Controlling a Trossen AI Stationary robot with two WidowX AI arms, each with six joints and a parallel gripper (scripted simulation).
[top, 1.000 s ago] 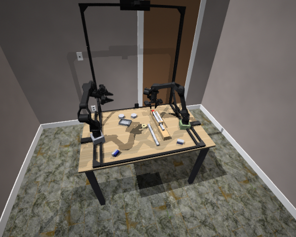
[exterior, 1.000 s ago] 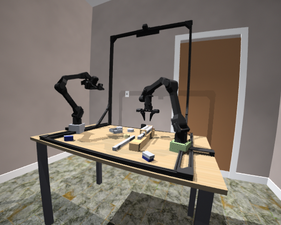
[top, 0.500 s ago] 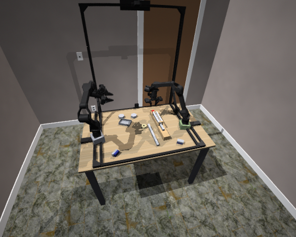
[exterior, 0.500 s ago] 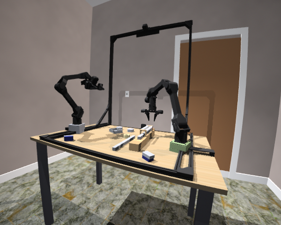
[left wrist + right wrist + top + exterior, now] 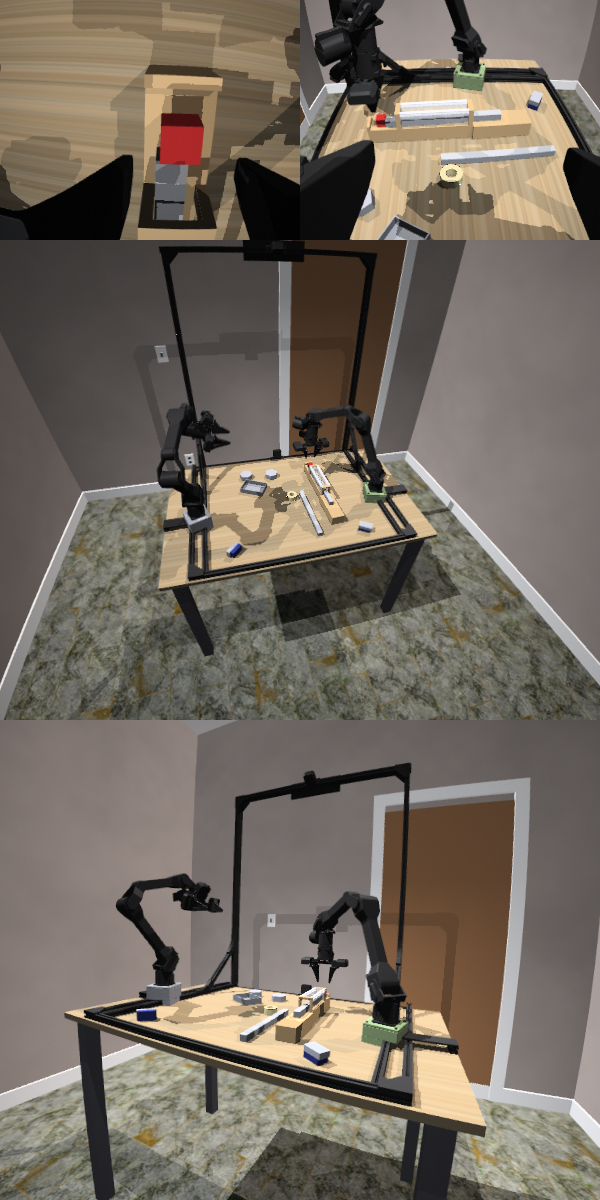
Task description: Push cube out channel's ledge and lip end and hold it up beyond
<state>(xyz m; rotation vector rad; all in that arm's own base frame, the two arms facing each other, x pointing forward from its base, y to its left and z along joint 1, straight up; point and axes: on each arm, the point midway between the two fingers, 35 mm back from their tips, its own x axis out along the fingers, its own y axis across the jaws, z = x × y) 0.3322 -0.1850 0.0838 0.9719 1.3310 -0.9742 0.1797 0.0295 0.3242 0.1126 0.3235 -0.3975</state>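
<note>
The wooden channel is 15 cm ahead of my left hand, 8 cm below it and 1 cm to the left of it. From my left hand the other things lie so: long grey rod: 31 cm ahead, 13 cm below, 9 cm to the right; then grey tray: 32 cm to the right, 13 cm below, 7 cm ahead; then tape roll: 18 cm ahead, 15 cm to the right, 13 cm below.
</note>
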